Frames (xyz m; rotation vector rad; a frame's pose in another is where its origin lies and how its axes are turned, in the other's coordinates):
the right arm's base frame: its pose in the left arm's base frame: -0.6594 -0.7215 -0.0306 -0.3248 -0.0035 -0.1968
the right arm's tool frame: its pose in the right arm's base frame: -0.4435 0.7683 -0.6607 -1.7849 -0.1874 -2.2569
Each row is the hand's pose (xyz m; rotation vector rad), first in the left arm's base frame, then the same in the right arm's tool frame.
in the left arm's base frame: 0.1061 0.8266 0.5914 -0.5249 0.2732 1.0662
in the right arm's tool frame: 1.4386 -0.4400 1.4408 -1.3202 1.0808 -1.9139
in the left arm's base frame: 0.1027 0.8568 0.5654 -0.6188 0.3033 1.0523
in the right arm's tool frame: 1.4217 -0.4761 1.4370 -1.2975 1.1792 -1.9617
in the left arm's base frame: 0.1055 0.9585 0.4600 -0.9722 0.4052 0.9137
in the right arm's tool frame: 1.3451 -0.6009 1.4349 -1.2255 1.5279 -2.1886
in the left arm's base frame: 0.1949 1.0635 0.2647 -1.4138 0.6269 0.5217
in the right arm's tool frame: 1.1661 -0.7446 1.5018 0.7968 -1.5949 2.2140
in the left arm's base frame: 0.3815 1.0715 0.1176 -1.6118 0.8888 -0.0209
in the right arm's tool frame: 0.9900 -0.7740 1.6588 0.3066 -1.2044 2.0442
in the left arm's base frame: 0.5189 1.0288 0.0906 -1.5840 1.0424 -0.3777
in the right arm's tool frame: 0.9261 -0.7279 1.7822 0.0726 -0.8941 1.9879
